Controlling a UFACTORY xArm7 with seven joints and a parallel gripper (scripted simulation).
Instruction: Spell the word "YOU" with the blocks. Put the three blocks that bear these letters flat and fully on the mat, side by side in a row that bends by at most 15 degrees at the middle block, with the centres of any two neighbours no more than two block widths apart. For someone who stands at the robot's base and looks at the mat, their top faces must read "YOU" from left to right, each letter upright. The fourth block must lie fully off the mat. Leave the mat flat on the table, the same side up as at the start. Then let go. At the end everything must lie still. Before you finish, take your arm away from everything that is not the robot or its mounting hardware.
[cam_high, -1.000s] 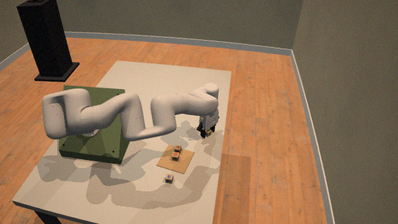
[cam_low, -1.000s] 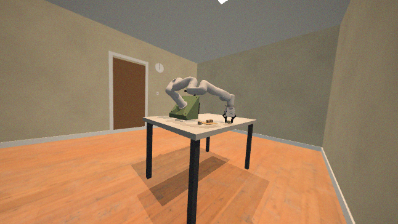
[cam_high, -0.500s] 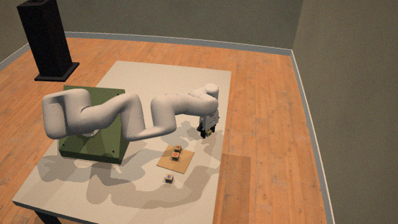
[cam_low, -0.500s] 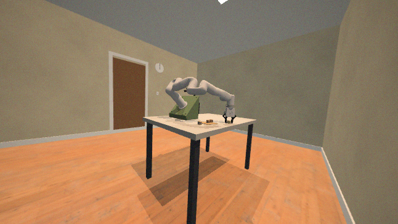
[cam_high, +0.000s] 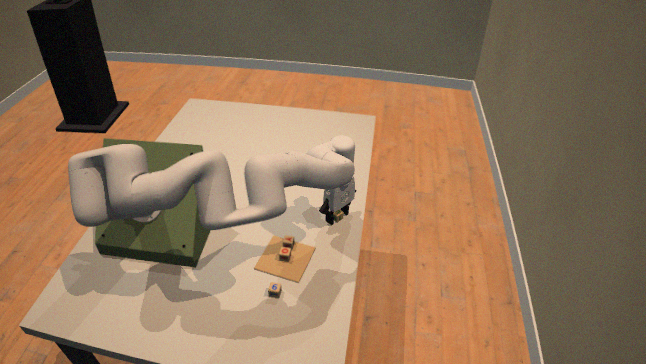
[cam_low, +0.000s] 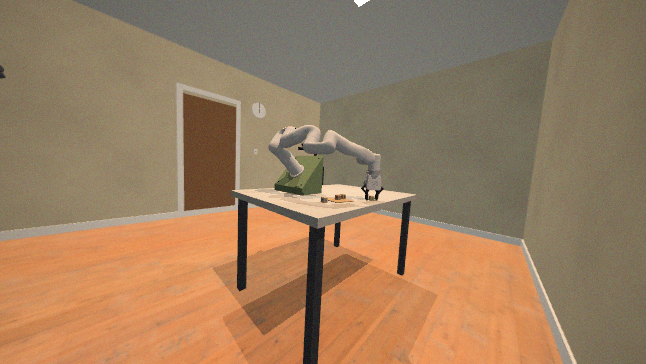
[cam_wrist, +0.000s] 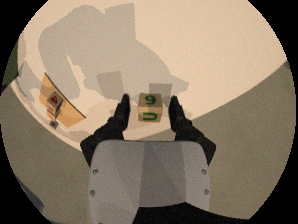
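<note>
Now: the red block 140 mm behind my hand and 180 mm to the right of it. Also, from my hand: tan mat: 140 mm behind, 180 mm to the right, 20 mm below.
</note>
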